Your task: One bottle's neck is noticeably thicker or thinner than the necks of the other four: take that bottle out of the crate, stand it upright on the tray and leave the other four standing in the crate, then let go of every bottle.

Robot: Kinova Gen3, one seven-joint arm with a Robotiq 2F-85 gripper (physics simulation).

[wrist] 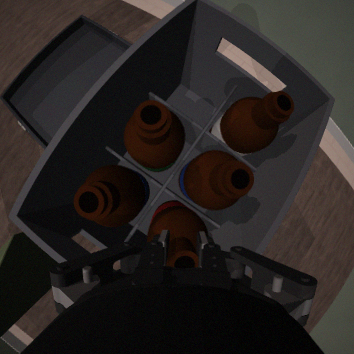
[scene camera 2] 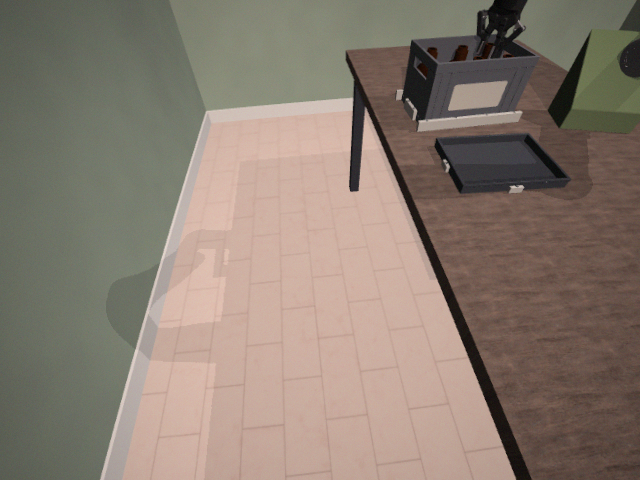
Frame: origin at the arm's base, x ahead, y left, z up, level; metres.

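Where they show: gripper, between the fingertips: [wrist: 182, 239] [scene camera 2: 483, 57]; arm's base, origin of its link: [scene camera 2: 638, 58].
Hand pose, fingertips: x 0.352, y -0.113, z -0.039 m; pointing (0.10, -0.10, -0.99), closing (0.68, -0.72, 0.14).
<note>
Things, the pixels of their top centre, and the offset from my fingertips. "pt": a spot on its surface instead. Level surfaces: height alone.
- grey crate, centre of its top: [wrist: 199, 141] [scene camera 2: 472, 47] 0.066 m ahead, 0.056 m left, 0.045 m up
- green-labelled bottle, centre of its top: [wrist: 150, 114] 0.058 m ahead, 0.100 m left, 0.032 m up
- white-labelled bottle, centre of its top: [wrist: 283, 102] [scene camera 2: 432, 48] 0.163 m ahead, 0.027 m left, 0.032 m up
- red-labelled bottle, centre of its top: [wrist: 185, 264] [scene camera 2: 490, 44] 0.008 m back, 0.006 m right, 0.033 m up
- black tray, a spot on its surface: [wrist: 70, 75] [scene camera 2: 492, 162] pt 0.042 m ahead, 0.337 m left, 0.125 m down
- brown table, height of its surface: 0.131 m down
The grey crate [scene camera 2: 442, 95] [wrist: 300, 150] holds the brown bottles. In the wrist view a green-labelled bottle [wrist: 155, 142], a blue-labelled bottle [wrist: 117, 195], another blue-labelled bottle [wrist: 210, 180] and a white-labelled bottle [wrist: 247, 127] stand in its compartments. My gripper [scene camera 2: 489, 52] [wrist: 182, 239] is down at the crate's opening, its fingers closed on both sides of the neck of the red-labelled bottle [wrist: 176, 222], whose body is in its compartment. My hand hides part of this bottle. Which neck differs is hard to tell by eye. The black tray [scene camera 2: 496, 160] [wrist: 70, 75] is empty, beside the crate.
White strips [scene camera 2: 470, 121] lie on the brown table [scene camera 2: 568, 284] along the crate's base. A green block [scene camera 2: 594, 77] with a dark round part stands to the right of the crate and tray in the scene view. The crate's walls rise around the bottles, with dividers between them.
</note>
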